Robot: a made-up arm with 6 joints. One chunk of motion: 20 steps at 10 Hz.
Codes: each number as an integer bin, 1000 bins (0 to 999) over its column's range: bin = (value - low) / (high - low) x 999, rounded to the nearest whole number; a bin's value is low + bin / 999 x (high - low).
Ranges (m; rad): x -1..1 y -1..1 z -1..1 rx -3.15..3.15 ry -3.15..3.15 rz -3.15..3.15
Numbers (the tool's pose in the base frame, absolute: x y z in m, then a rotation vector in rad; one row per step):
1: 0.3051 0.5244 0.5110 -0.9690 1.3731 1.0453
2: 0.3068 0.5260 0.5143 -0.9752 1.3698 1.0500
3: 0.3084 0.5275 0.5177 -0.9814 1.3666 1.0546
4: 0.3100 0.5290 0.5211 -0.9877 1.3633 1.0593
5: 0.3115 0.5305 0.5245 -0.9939 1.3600 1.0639
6: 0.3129 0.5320 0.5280 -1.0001 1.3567 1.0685
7: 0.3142 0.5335 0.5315 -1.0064 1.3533 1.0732
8: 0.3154 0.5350 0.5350 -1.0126 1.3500 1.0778
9: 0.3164 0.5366 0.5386 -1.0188 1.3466 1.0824
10: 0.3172 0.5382 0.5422 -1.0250 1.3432 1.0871
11: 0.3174 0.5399 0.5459 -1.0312 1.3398 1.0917
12: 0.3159 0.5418 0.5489 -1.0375 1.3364 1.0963
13: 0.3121 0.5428 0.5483 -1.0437 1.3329 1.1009
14: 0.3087 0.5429 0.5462 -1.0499 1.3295 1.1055
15: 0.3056 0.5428 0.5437 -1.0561 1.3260 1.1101
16: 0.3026 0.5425 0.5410 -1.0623 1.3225 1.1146
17: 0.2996 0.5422 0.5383 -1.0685 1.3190 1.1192
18: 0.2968 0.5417 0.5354 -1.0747 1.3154 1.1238
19: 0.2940 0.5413 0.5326 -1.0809 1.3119 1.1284
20: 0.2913 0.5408 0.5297 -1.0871 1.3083 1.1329
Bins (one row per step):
1: 652 761 755 346 717 665
2: 653 762 756 345 717 666
3: 654 763 758 344 716 667
4: 654 764 760 343 716 667
5: 655 764 761 342 715 668
6: 656 765 763 341 715 669
7: 656 766 765 340 714 670
8: 657 767 767 339 714 670
9: 658 768 769 338 713 671
10: 658 768 770 337 712 672
11: 658 769 772 336 712 673
12: 657 770 774 335 711 673
13: 655 771 773 334 711 674
14: 654 771 772 333 710 675
15: 652 771 771 332 710 676
16: 651 770 770 331 709 676
17: 649 770 768 330 709 677
18: 648 770 767 329 708 678
19: 646 770 766 328 708 678
20: 645 770 764 327 707 679

